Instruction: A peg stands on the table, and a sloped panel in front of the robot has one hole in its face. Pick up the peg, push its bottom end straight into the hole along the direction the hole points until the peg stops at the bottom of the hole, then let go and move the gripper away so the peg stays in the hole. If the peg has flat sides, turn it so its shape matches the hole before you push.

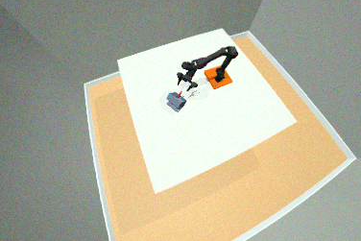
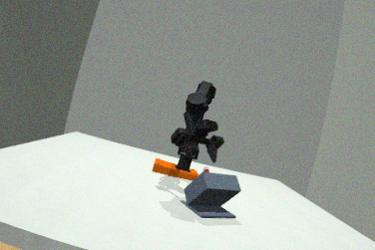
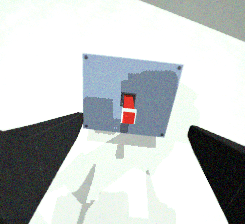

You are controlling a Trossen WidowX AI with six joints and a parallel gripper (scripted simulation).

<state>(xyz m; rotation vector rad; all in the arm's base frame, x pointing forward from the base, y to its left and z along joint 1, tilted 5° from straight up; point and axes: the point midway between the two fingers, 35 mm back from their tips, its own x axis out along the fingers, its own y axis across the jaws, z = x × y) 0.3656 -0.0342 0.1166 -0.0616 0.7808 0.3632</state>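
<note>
Now: the red peg 40 mm below my gripper tip, 30 mm ahead of it and 20 mm to the left of it. From my gripper tip the other things lie so: grey-blue sloped panel: 80 mm below, 70 mm ahead, 30 mm to the left; thin flat foot plate: 140 mm below, 90 mm ahead, 40 mm to the left.
</note>
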